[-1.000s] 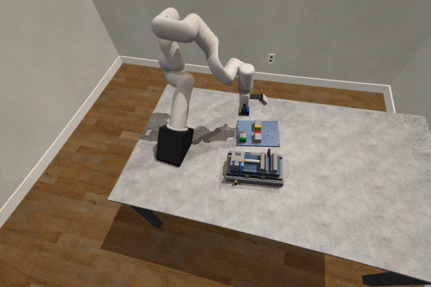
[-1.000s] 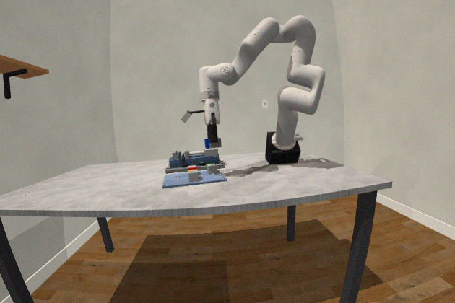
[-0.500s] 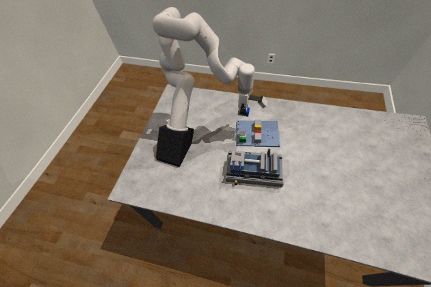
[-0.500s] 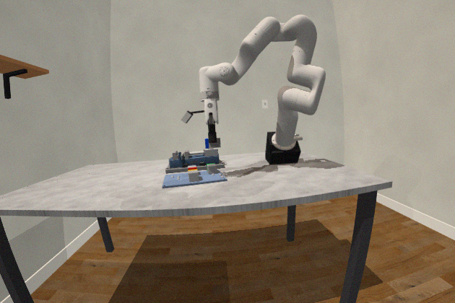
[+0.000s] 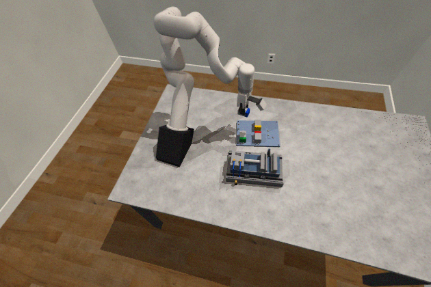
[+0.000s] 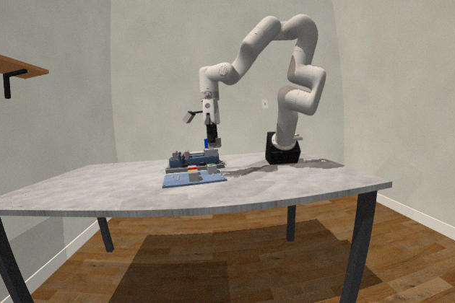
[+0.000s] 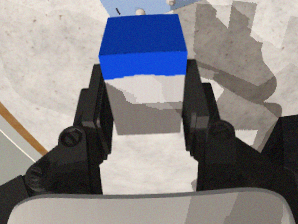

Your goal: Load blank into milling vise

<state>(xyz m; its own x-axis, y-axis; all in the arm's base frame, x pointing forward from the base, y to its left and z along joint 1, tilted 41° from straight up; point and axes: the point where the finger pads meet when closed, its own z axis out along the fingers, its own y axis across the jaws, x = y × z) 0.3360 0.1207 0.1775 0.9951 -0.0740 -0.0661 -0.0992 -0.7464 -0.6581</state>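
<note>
The blue-ended blank is 20 mm below my hand. The rest, counted from my hand: green-ended blank: 150 mm below, 90 mm to the right, 30 mm ahead; then yellow-ended blank: 150 mm below, 90 mm ahead, 30 mm to the left; then red-ended blank: 150 mm below, 110 mm ahead, 60 mm to the right.
</note>
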